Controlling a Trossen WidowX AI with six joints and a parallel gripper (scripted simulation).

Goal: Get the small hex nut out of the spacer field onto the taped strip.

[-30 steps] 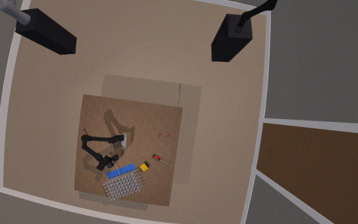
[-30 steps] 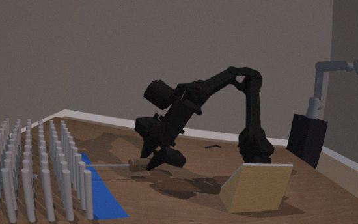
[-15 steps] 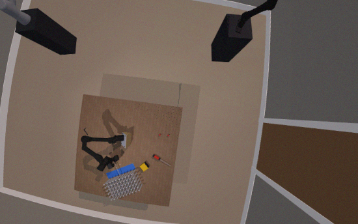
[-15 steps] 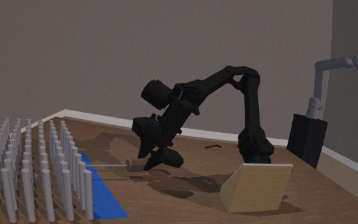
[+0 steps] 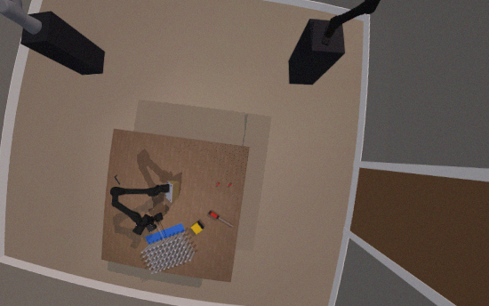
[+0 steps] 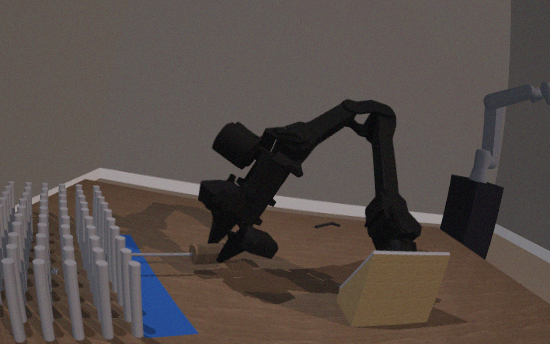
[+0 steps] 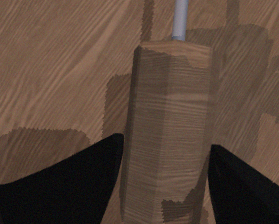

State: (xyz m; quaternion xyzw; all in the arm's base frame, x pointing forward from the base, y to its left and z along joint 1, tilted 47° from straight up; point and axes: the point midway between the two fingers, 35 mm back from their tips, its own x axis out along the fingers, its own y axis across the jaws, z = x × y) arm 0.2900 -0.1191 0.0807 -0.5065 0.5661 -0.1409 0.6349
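Now: the blue taped strip 15 cm ahead of my gripper tip, 6 cm to the left of it and 4 cm below it. The rest, counted from my gripper tip: yellow block: 6 cm ahead, 38 cm to the left, 2 cm below; small hex nut: 29 cm ahead, 12 cm to the left, 3 cm below; wooden-handled rod tool: 10 cm ahead, 4 cm to the left.
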